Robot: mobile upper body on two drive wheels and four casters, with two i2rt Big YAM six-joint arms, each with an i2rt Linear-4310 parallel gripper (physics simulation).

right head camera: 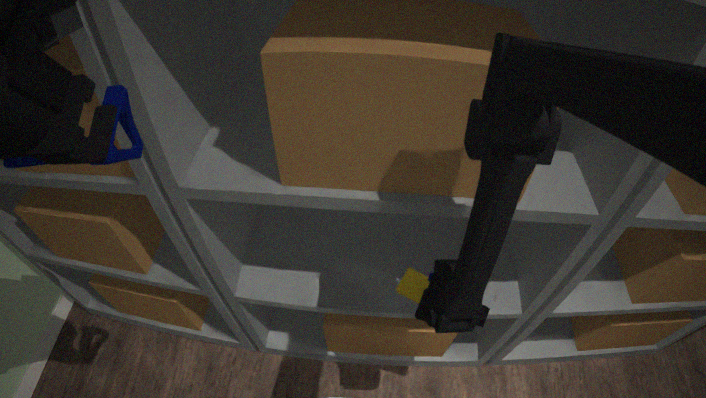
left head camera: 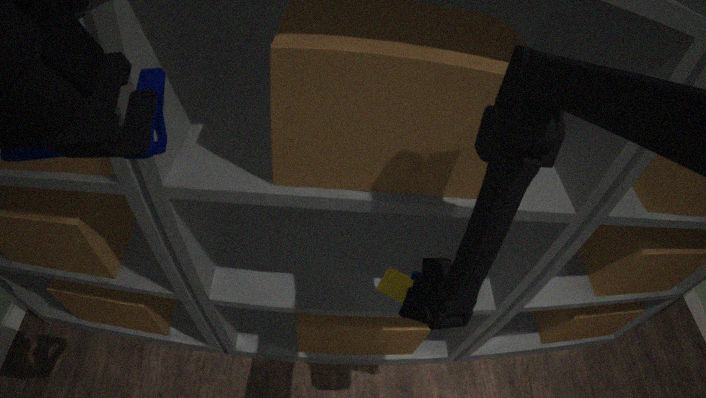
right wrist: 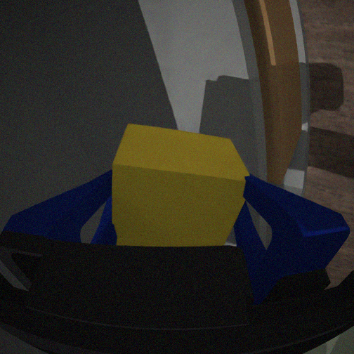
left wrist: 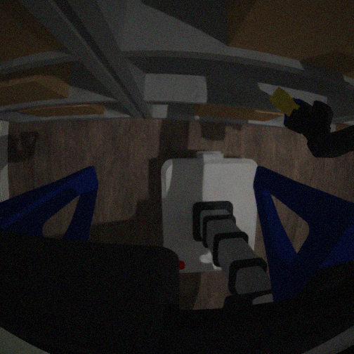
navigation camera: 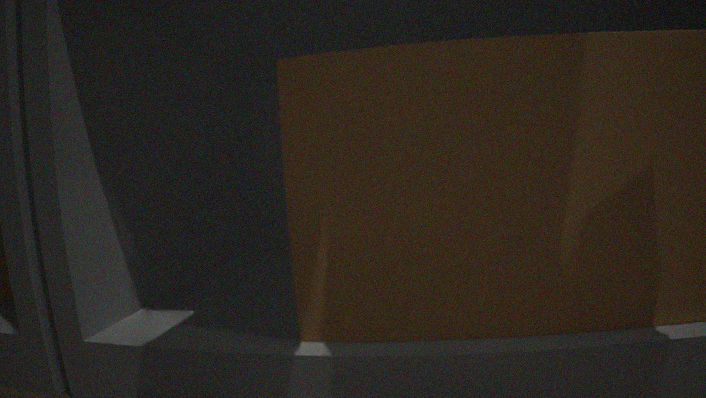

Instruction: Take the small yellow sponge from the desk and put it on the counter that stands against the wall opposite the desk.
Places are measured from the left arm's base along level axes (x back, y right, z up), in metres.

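Where they show: left gripper, fingertip midpoint: (right head camera: 106,152) (left head camera: 119,146); right gripper, fingertip midpoint: (right head camera: 430,293) (left head camera: 411,292).
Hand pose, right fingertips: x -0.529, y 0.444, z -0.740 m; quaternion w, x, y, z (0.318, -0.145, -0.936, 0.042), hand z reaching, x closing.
Note:
After its pixels a point has its place.
The small yellow sponge (left head camera: 394,284) {x -0.531, y 0.393, z -0.701 m} (right head camera: 412,285) {x -0.532, y 0.393, z -0.701 m} (left wrist: 284,101) (right wrist: 177,210) is between the blue fingers of my right gripper (right wrist: 175,175), which is shut on it. The sponge is held in front of the lower part of a grey shelf unit (left head camera: 160,225) (right head camera: 187,225) {x -0.566, y -0.113, z -0.545 m} (navigation camera: 30,150) {x -0.566, y -0.123, z -1.122 m}, with its upper and front faces showing in the right wrist view. My left gripper (left wrist: 175,174) is open and empty, at the upper left in both head views, apart from the sponge. I cannot make out the desk or the counter top.
A large brown box (left head camera: 370,120) {x -0.565, y 0.275, z -0.264 m} (right head camera: 370,120) {x -0.564, y 0.280, z -0.265 m} (navigation camera: 450,200) stands in the middle bay of the shelf unit, with smaller brown boxes in other bays. Wood floor (left head camera: 150,375) {x -0.442, y -0.460, z -1.410 m} runs along the unit's foot. My white base (left wrist: 230,185) shows below the left gripper. The scene is dim.

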